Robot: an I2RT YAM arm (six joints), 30 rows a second.
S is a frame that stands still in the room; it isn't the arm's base.
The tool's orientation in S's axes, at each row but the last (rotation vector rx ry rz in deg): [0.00, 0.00, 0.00]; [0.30, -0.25, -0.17]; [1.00, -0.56, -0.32]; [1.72, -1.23, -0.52]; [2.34, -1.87, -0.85]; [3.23, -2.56, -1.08]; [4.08, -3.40, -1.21]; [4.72, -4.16, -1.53]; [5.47, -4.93, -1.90]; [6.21, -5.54, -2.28]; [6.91, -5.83, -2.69]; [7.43, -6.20, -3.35]
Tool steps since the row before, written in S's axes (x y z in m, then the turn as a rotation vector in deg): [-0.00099, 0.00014, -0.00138, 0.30, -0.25, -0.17]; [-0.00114, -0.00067, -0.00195, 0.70, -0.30, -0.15]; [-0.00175, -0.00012, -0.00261, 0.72, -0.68, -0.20]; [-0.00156, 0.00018, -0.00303, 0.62, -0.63, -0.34]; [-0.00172, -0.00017, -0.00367, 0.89, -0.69, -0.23]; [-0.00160, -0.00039, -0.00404, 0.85, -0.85, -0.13]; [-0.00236, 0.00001, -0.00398, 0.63, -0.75, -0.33]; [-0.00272, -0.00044, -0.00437, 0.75, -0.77, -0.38]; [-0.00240, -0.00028, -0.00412, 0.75, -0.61, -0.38]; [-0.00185, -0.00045, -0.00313, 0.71, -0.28, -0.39]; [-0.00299, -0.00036, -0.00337, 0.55, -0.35, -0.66]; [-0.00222, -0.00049, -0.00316, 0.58, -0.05, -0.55]
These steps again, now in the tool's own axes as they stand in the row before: [-0.00099, 0.00014, -0.00138, 0.30, -0.25, -0.17]; [-0.00115, -0.00068, -0.00194, 0.70, -0.30, -0.15]; [-0.00177, -0.00018, -0.00259, 0.72, -0.68, -0.20]; [-0.00163, 0.00008, -0.00300, 0.62, -0.63, -0.33]; [-0.00183, -0.00034, -0.00360, 0.89, -0.69, -0.23]; [-0.00177, -0.00065, -0.00394, 0.86, -0.84, -0.12]; [-0.00259, -0.00032, -0.00382, 0.63, -0.76, -0.31]; [-0.00301, -0.00087, -0.00411, 0.74, -0.78, -0.37]; [-0.00273, -0.00075, -0.00385, 0.74, -0.62, -0.39]; [-0.00211, -0.00085, -0.00287, 0.68, -0.30, -0.43]; [-0.00328, -0.00089, -0.00297, 0.50, -0.41, -0.67]; [-0.00250, -0.00102, -0.00281, 0.52, -0.09, -0.60]
